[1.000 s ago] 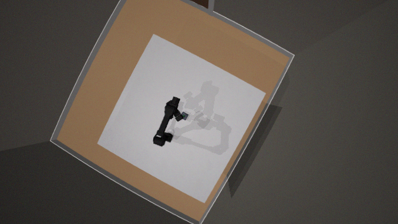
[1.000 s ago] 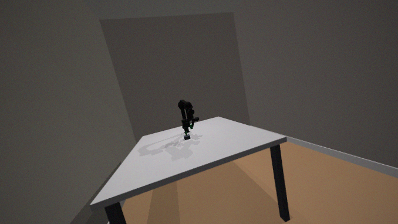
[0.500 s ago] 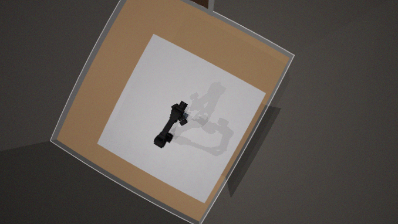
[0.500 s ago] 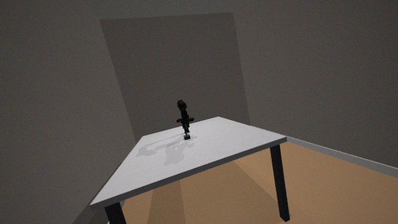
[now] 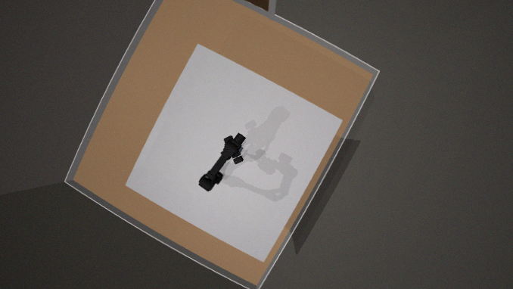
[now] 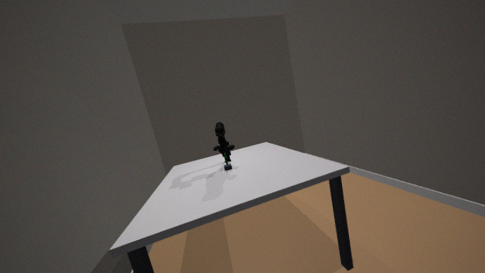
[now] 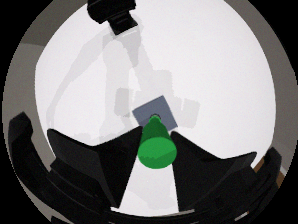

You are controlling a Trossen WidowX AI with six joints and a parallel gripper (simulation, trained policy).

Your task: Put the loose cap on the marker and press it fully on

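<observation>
My gripper tip is now 5 cm above the green marker, 1 cm to the left of it and 1 cm short of it. The rest, counted from my gripper tip: green cap: 1 cm above; grey holder block: 10 cm below, 1 cm to the right, 1 cm ahead.
</observation>
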